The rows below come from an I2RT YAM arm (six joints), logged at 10 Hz.
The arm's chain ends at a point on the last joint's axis. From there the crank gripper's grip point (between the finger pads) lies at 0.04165 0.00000 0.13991 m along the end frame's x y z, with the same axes.
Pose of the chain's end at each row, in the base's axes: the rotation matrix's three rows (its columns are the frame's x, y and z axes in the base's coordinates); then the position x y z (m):
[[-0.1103, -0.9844, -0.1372], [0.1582, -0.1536, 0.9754], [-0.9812, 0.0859, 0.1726]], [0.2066, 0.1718, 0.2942]
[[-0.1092, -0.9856, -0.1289], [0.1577, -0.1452, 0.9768], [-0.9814, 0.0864, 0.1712]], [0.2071, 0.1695, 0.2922]
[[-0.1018, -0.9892, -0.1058], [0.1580, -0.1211, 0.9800], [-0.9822, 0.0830, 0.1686]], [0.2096, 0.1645, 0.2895]
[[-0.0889, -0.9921, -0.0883], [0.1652, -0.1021, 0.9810], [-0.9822, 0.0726, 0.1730]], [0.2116, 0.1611, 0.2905]
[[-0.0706, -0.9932, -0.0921], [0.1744, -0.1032, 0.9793], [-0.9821, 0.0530, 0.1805]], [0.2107, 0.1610, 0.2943]
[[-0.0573, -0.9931, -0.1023], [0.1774, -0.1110, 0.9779], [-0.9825, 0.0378, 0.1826]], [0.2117, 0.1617, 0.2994]
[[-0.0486, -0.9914, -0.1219], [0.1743, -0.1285, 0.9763], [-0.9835, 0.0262, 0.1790]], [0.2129, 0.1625, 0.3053]
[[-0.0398, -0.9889, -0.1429], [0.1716, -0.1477, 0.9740], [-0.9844, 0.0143, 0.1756]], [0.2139, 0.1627, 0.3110]
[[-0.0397, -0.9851, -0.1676], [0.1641, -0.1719, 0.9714], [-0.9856, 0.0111, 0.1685]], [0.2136, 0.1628, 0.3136]
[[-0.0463, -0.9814, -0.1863], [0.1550, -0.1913, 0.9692], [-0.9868, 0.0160, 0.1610]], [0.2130, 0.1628, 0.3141]
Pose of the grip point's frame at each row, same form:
[[-0.1103, -0.9844, -0.1372], [0.1582, -0.1536, 0.9754], [-0.9812, 0.0859, 0.1726]], [0.1828, 0.3149, 0.2775]
[[-0.1092, -0.9856, -0.1289], [0.1577, -0.1452, 0.9768], [-0.9814, 0.0864, 0.1712]], [0.1845, 0.3127, 0.2753]
[[-0.1018, -0.9892, -0.1058], [0.1580, -0.1211, 0.9800], [-0.9822, 0.0830, 0.1686]], [0.1906, 0.3082, 0.2722]
[[-0.0889, -0.9921, -0.0883], [0.1652, -0.1021, 0.9810], [-0.9822, 0.0726, 0.1730]], [0.1955, 0.3052, 0.2738]
[[-0.0706, -0.9932, -0.0921], [0.1744, -0.1032, 0.9793], [-0.9821, 0.0530, 0.1805]], [0.1949, 0.3053, 0.2786]
[[-0.0573, -0.9931, -0.1023], [0.1774, -0.1110, 0.9779], [-0.9825, 0.0378, 0.1826]], [0.1950, 0.3059, 0.2840]
[[-0.0486, -0.9914, -0.1219], [0.1743, -0.1285, 0.9763], [-0.9835, 0.0262, 0.1790]], [0.1938, 0.3064, 0.2894]
[[-0.0398, -0.9889, -0.1429], [0.1716, -0.1477, 0.9740], [-0.9844, 0.0143, 0.1756]], [0.1922, 0.3061, 0.2946]
[[-0.0397, -0.9851, -0.1676], [0.1641, -0.1719, 0.9714], [-0.9856, 0.0111, 0.1685]], [0.1885, 0.3055, 0.2961]
[[-0.0463, -0.9814, -0.1863], [0.1550, -0.1913, 0.9692], [-0.9868, 0.0160, 0.1610]], [0.1850, 0.3049, 0.2955]

